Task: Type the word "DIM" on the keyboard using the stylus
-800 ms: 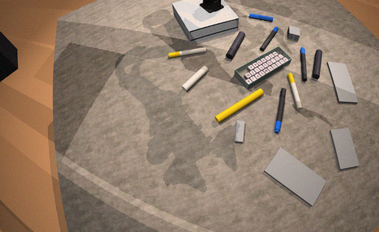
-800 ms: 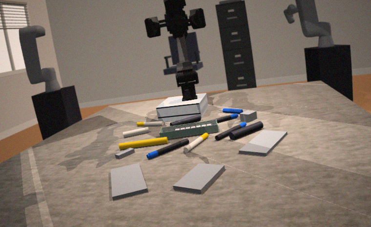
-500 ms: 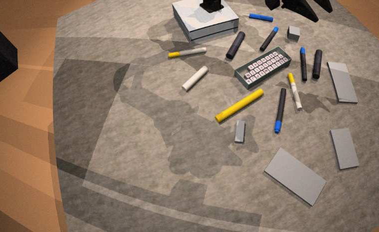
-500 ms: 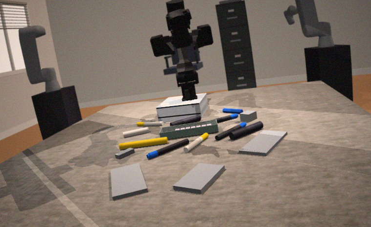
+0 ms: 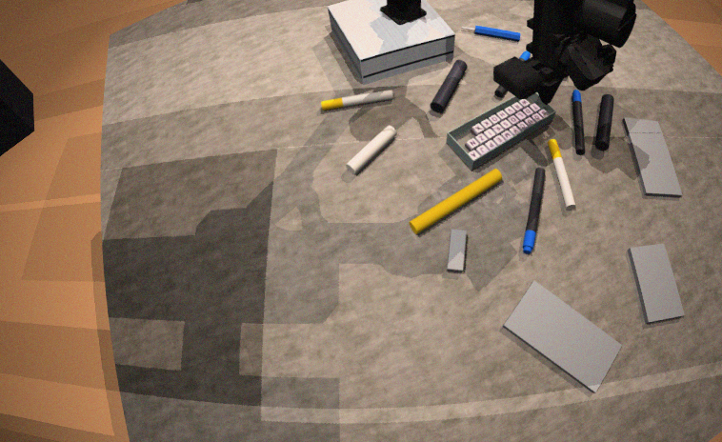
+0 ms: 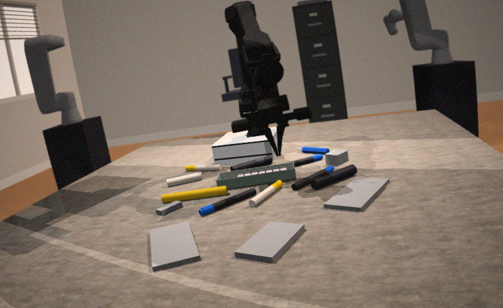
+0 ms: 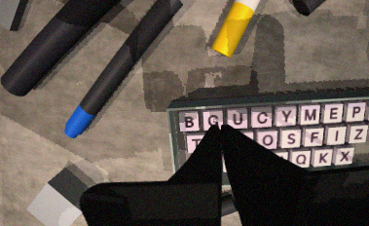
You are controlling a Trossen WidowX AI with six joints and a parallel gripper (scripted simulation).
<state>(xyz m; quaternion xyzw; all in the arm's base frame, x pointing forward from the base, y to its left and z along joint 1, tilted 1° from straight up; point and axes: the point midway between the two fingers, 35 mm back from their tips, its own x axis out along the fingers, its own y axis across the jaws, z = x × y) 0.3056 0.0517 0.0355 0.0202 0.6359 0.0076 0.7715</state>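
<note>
My gripper tip is 3 cm past the D key and 5 cm above it. Round my gripper tip: yellow cylinder 4 cm ahead, 21 cm to the right, 5 cm below; then blue stylus 24 cm behind, 9 cm to the left, 5 cm below; then small grey cube 8 cm behind, 15 cm to the left, 5 cm below.
</note>
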